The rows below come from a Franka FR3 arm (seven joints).
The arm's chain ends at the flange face. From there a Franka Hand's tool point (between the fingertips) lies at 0.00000 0.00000 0.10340 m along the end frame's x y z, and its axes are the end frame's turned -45 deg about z.
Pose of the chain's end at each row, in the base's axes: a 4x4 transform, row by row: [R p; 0 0 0 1], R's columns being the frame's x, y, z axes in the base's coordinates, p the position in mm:
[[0.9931 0.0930 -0.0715 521.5], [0.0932 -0.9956 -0.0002 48.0], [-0.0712 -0.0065 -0.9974 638.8], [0 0 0 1]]
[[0.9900 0.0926 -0.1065 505.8], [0.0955 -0.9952 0.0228 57.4], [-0.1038 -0.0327 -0.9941 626.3], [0 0 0 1]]
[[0.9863 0.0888 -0.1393 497.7], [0.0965 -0.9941 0.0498 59.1], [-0.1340 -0.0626 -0.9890 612.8], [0 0 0 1]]
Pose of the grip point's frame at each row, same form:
[[0.6365 0.7680 -0.0715 514.1], [0.7699 -0.6381 -0.0002 48.0], [-0.0457 -0.0549 -0.9974 535.7], [0 0 0 1]]
[[0.6346 0.7655 -0.1065 494.8], [0.7712 -0.6362 0.0228 59.8], [-0.0503 -0.0965 -0.9941 523.5], [0 0 0 1]]
[[0.6346 0.7602 -0.1393 483.3], [0.7712 -0.6347 0.0498 64.2], [-0.0505 -0.1390 -0.9890 510.5], [0 0 0 1]]

